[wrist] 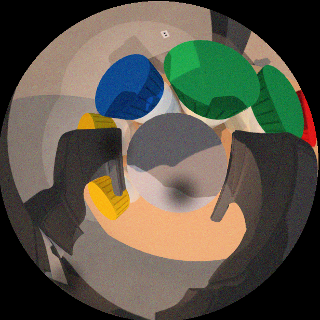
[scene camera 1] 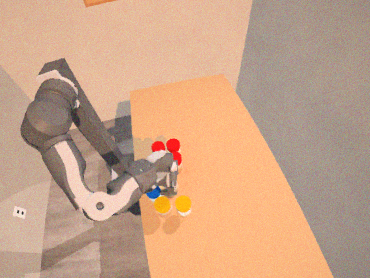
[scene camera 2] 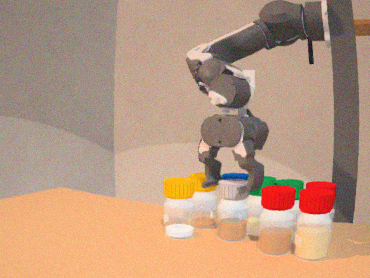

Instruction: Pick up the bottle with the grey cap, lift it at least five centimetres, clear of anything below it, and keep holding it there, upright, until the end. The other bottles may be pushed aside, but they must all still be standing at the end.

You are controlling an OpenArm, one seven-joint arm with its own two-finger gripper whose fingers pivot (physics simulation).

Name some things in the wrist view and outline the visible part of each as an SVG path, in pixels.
The gripper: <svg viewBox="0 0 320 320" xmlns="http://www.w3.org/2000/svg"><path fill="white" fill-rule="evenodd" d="M308 142L290 132L232 132L225 181L210 219L215 222L221 221L229 204L236 203L243 213L246 231L237 248L211 275L206 287L188 288L178 303L155 312L155 320L187 319L224 308L249 294L278 268L296 244L310 214L315 195L317 159ZM14 91L0 135L0 187L9 221L21 245L52 282L77 300L119 317L151 320L126 311L102 297L62 256L64 251L72 255L76 239L84 233L79 224L86 214L83 196L85 185L96 178L109 176L116 196L122 196L126 189L122 130L108 127L64 132L57 145L53 185L37 192L23 203L12 177L7 148L8 118Z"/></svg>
A blue-capped bottle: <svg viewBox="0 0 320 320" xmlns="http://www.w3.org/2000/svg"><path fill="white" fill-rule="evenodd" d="M96 89L95 106L98 113L102 116L129 119L143 124L151 117L159 114L181 113L181 106L169 85L163 81L162 76L148 58L141 54L127 55L114 62L105 71Z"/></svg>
A green-capped bottle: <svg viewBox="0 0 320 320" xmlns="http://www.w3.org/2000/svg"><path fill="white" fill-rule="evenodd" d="M180 43L168 51L164 58L163 68L185 114L195 116L211 128L214 128L227 121L230 117L248 109L249 106L257 101L260 94L258 76L251 64L241 54L226 45L214 41L198 39Z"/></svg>
